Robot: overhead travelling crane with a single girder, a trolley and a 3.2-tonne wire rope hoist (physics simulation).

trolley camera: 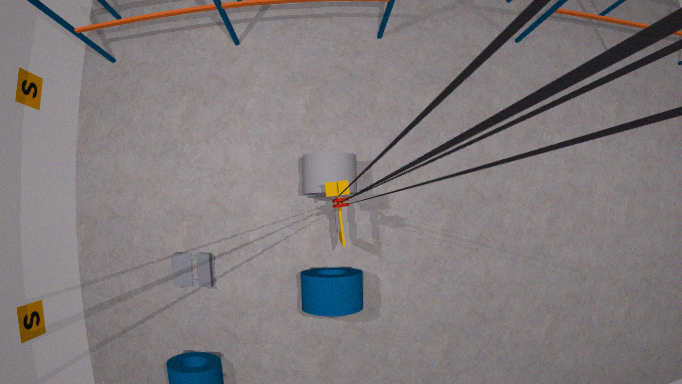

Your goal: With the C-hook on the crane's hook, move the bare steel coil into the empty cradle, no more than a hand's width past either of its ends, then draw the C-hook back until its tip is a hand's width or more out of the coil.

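Note:
The bare steel coil (pixel 327 170) is the light grey cylinder just above the view's middle. It appears to rest on the floor, its near face toward the C-hook. The yellow C-hook (pixel 341 226) hangs from the red hook block (pixel 340 202). Its yellow block overlaps the coil's near edge in the view, and its bar runs back from there, away from the coil. The lower arm and tip are hidden, so I cannot tell whether the tip is in the bore. The C-hook carries no coil. The empty cradle (pixel 204 270), two grey blocks with a gap between, stands at the lower left.
A blue coil (pixel 332 295) stands below the C-hook in the view, and another blue coil (pixel 195 375) is cut off at the bottom left. An orange rail (pixel 150 18) with blue posts runs along the top. A pale wall strip with yellow S signs (pixel 29 89) (pixel 31 321) runs down the left.

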